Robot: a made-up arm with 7 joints.
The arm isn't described. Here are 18 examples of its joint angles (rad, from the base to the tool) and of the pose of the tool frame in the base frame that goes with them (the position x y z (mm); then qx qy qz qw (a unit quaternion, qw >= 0)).
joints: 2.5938 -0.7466 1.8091 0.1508 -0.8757 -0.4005 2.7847
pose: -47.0 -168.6 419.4 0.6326 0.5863 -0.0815 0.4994
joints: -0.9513 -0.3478 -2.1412 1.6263 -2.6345 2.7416 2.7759
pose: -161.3 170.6 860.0 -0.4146 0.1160 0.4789 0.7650
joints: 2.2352 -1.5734 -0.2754 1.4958 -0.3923 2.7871 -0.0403
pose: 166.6 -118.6 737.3 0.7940 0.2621 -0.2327 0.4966
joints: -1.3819 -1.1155 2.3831 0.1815 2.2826 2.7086 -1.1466
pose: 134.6 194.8 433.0 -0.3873 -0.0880 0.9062 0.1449
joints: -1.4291 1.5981 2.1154 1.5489 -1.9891 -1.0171 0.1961
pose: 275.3 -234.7 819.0 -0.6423 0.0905 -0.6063 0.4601
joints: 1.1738 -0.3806 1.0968 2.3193 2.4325 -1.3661 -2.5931
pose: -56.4 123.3 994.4 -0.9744 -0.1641 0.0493 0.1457
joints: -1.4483 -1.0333 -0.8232 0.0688 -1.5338 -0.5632 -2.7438
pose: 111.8 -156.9 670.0 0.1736 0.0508 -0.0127 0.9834
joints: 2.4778 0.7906 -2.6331 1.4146 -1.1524 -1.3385 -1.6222
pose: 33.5 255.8 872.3 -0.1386 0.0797 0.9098 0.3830
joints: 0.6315 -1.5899 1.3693 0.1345 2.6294 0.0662 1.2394
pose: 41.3 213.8 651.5 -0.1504 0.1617 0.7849 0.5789
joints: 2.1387 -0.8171 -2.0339 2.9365 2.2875 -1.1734 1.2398
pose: 239.9 -363.1 801.6 0.6738 -0.3850 0.0621 0.6277
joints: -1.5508 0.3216 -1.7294 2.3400 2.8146 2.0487 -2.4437
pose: 15.9 -192.7 1112.1 0.5143 -0.4425 0.3587 0.6412
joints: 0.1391 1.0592 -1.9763 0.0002 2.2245 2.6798 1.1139
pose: 146.9 -138.0 637.8 0.2054 -0.1324 0.4539 0.8569
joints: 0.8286 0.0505 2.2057 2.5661 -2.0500 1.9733 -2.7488
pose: -44.6 222.2 1052.6 0.1202 0.2125 0.8091 0.5345
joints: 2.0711 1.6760 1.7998 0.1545 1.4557 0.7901 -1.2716
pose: -120.9 -193.9 654.1 -0.4813 0.3549 -0.2881 0.7479
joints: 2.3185 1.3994 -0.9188 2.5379 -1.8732 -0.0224 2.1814
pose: -273.7 512.4 505.4 -0.9040 -0.3972 -0.1557 0.0286
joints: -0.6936 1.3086 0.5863 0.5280 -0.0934 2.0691 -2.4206
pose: 128.1 68.8 516.4 -0.2484 -0.7989 0.3753 0.3991
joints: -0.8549 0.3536 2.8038 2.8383 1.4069 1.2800 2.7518
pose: 92.1 -176.5 1122.8 -0.0250 0.0652 -0.7931 0.6051
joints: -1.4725 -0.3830 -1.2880 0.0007 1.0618 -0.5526 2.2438
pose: -148.4 -77.5 492.8 0.5382 -0.4197 -0.6367 0.3588
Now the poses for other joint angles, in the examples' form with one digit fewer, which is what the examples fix.
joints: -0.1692 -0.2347 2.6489 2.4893 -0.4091 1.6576 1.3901
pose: -193 203 926 0.873 0.014 -0.468 0.134
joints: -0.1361 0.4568 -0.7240 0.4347 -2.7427 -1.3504 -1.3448
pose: 118 9 587 0.767 0.531 0.358 0.044
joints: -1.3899 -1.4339 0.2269 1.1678 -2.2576 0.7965 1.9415
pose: 54 95 996 0.007 -0.613 0.787 0.067
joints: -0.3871 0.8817 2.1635 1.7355 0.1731 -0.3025 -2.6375
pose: 371 168 1043 -0.746 0.096 -0.645 0.133
